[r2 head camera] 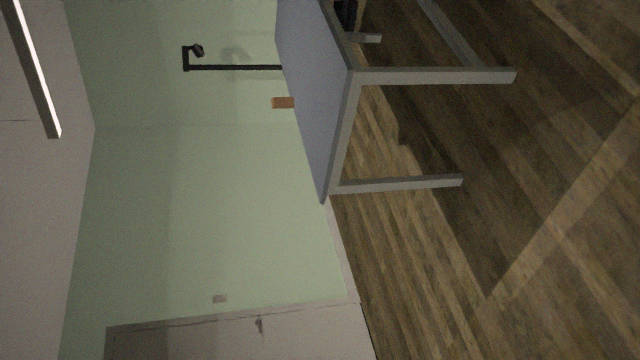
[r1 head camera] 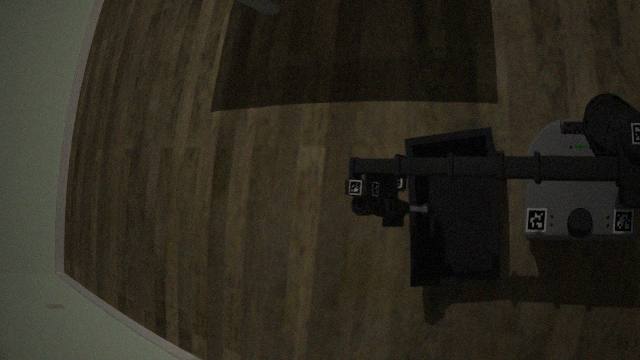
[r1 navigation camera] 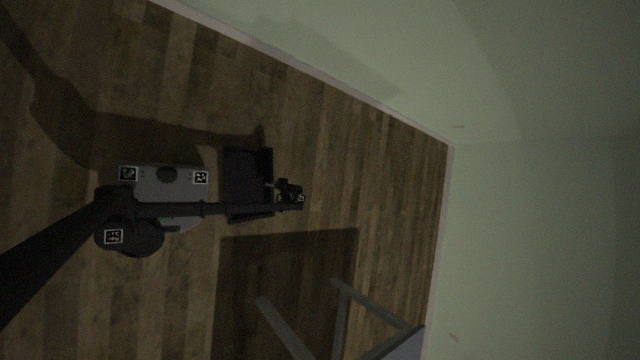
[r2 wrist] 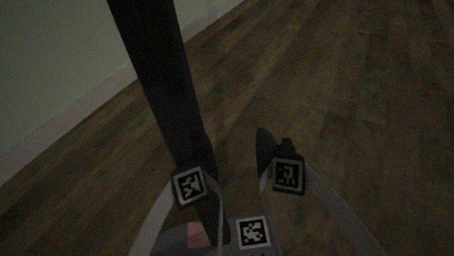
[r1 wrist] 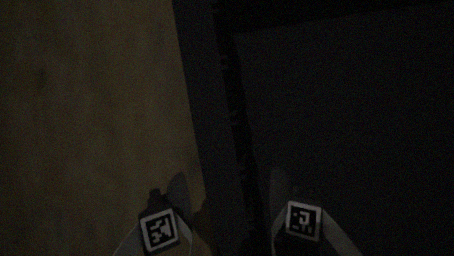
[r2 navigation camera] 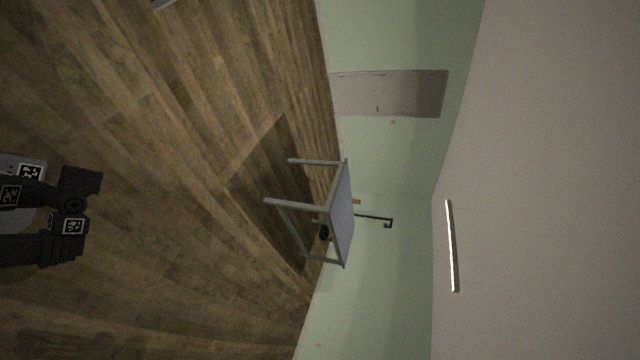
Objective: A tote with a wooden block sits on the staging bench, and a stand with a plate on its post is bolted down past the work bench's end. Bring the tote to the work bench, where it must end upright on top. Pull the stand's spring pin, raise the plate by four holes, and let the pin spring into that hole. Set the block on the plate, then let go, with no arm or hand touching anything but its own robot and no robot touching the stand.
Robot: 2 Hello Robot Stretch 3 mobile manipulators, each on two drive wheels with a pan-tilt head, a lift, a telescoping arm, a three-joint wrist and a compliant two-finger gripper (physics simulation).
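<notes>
The black tote [r1 head camera: 465, 225] [r1 navigation camera: 242, 170] [r1 wrist: 205, 75] lies low beside r1's base, seemingly at floor level, its open side up. It is dark inside and no block can be made out. r1's gripper [r1 head camera: 419, 208] [r1 navigation camera: 270, 185] [r1 wrist: 229, 185] is open, with one finger outside and one inside the tote's long wall and gaps beside the wall. r2's gripper [r2 wrist: 237, 160] is partly open, nothing between its fingers. A blue-grey bench [r2 head camera: 310, 75] [r2 navigation camera: 342, 210] [r1 navigation camera: 400, 345] has an orange-brown block-like thing [r2 head camera: 283, 102] [r2 navigation camera: 356, 201] at its far edge. The stand cannot be made out.
r1's base [r1 head camera: 575, 195] [r1 navigation camera: 170, 190] is next to the tote, under its extended arm [r1 head camera: 470, 166]. A black lamp-like post [r2 head camera: 235, 67] [r2 navigation camera: 372, 217] rises behind the bench. A dark bar [r2 wrist: 155, 75] runs past r2's left finger. Walls and a door [r2 head camera: 250, 340] [r2 navigation camera: 390, 94] bound the room.
</notes>
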